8 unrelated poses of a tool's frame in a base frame.
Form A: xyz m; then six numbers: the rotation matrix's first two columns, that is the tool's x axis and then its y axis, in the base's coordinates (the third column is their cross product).
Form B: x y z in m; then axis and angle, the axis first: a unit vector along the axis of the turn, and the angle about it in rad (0 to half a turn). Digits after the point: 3 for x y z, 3 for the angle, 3 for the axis.
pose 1, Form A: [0.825 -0.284 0.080 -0.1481 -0.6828 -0.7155 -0.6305 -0.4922 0.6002]
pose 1, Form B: [0.825 -0.284 0.080 0.652 -0.503 -0.566 3.095]
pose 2, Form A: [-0.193 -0.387 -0.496 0.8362 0.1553 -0.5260 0.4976 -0.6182 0.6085]
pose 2, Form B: [-0.193 -0.387 -0.496 0.950 0.204 -0.236 2.330]
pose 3, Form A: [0.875 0.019 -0.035 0.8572 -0.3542 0.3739 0.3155 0.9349 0.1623]
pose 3, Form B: [0.875 0.019 -0.035 0.176 -0.747 -0.641 0.550]
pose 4, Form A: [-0.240 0.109 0.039 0.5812 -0.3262 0.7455 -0.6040 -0.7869 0.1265]
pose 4, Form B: [-0.240 0.109 0.039 0.885 -0.272 0.378 2.765]
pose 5, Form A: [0.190 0.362 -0.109 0.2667 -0.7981 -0.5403 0.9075 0.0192 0.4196]
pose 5, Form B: [0.190 0.362 -0.109 0.511 0.108 -0.853 1.563]
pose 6, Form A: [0.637 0.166 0.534 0.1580 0.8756 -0.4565 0.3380 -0.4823 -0.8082]
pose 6, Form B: [0.637 0.166 0.534 -0.738 -0.445 0.508 2.583]
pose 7, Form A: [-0.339 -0.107 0.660 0.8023 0.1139 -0.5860 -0.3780 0.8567 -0.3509]
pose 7, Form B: [-0.339 -0.107 0.660 -0.594 0.729 0.342 0.803]
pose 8, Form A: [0.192 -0.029 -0.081 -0.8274 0.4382 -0.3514 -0.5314 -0.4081 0.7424]
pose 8, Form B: [0.192 -0.029 -0.081 -0.053 0.481 0.875 2.554]
